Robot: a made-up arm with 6 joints. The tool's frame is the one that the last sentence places.
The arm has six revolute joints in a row. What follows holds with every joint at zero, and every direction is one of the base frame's.
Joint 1 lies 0.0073 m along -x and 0.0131 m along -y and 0.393 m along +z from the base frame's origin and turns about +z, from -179.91 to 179.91 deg.
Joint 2 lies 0.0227 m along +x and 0.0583 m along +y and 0.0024 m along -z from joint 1 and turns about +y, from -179.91 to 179.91 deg.
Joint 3 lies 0.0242 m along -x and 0.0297 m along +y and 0.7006 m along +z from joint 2 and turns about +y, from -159.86 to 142.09 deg.
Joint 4 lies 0.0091 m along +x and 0.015 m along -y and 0.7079 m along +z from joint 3 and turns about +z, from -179.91 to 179.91 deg.
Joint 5 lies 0.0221 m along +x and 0.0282 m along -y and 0.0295 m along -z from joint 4 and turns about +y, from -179.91 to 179.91 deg.
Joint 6 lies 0.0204 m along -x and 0.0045 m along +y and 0.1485 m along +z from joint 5 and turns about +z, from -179.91 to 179.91 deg.
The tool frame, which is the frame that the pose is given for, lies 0.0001 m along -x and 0.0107 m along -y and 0.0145 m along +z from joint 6; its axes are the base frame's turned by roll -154.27, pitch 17.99 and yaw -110.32 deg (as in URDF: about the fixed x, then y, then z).
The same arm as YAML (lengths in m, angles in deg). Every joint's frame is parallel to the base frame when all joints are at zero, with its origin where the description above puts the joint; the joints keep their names.
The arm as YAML. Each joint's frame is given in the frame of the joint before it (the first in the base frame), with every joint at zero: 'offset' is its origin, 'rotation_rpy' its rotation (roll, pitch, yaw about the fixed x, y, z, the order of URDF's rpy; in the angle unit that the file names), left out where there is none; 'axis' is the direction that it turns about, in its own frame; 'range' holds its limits. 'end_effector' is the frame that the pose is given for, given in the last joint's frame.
length_unit: m
angle_unit: deg
chain:
  - id: joint 1
    offset: [-0.0073, -0.0131, 0.393]
    axis: [0.0, 0.0, 1.0]
    range: [-179.91, 179.91]
  - id: joint 2
    offset: [0.0227, 0.0583, -0.0024]
    axis: [0.0, 1.0, 0.0]
    range: [-179.91, 179.91]
  - id: joint 3
    offset: [-0.0242, 0.0297, 0.7006]
    axis: [0.0, 1.0, 0.0]
    range: [-159.86, 142.09]
  - id: joint 4
    offset: [0.0091, -0.015, 0.7079]
    axis: [0.0, 0.0, 1.0]
    range: [-179.91, 179.91]
  - id: joint 5
    offset: [0.0221, -0.0282, -0.0295]
    axis: [0.0, 1.0, 0.0]
    range: [-179.91, 179.91]
  - id: joint 6
    offset: [-0.0204, 0.0045, 0.1485]
    axis: [0.0, 0.0, 1.0]
    range: [-179.91, 179.91]
end_effector:
  offset: [-0.0001, -0.0107, 0.0145]
  rotation_rpy: [-154.27, 17.99, -110.32]

